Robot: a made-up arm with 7 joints.
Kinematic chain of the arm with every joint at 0, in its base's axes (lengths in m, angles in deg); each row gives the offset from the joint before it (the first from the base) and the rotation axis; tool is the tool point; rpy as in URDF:
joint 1: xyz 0 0 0.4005 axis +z
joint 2: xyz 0 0 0 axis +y
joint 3: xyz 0 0 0.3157 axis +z
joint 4: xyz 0.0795 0 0 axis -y
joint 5: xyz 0.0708 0 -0.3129 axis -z
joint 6: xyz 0 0 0 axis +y
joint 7: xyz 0.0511 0 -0.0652 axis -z
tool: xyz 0 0 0 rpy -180 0 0
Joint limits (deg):
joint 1: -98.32..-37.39
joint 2: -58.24..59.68
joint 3: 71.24..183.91
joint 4: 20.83..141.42
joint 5: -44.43..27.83
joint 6: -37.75..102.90
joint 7: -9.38..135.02
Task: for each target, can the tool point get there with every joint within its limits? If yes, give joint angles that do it. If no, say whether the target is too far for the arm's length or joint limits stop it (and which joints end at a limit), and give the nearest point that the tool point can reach.
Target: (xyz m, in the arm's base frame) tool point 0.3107 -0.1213 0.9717
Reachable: yes | joints -72.31 48.77 135.50 121.59 22.32 75.74 20.49
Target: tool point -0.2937 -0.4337 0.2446
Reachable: no: joint limits stop it (at a limit: joint 1, joint 2, joint 3, joint 4, joint 5, joint 6) | nearest point -0.1099 0.0222 0.2222 | short by 0.492 m
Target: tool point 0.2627 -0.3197 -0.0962
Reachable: no: joint limits stop it (at a limit: joint 1, joint 2, joint 3, joint 5) | nearest point 0.2918 -0.2025 0.3065 | short by 0.420 m
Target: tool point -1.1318 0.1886 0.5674
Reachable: no: too far | nearest point -0.5873 0.3697 0.5223 | short by 0.576 m
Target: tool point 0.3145 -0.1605 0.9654
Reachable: yes | joints -84.06 45.03 132.28 120.31 -5.61 68.19 82.87
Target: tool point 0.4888 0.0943 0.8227
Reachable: yes | joints -53.72 31.41 95.12 98.65 4.63 18.83 33.51
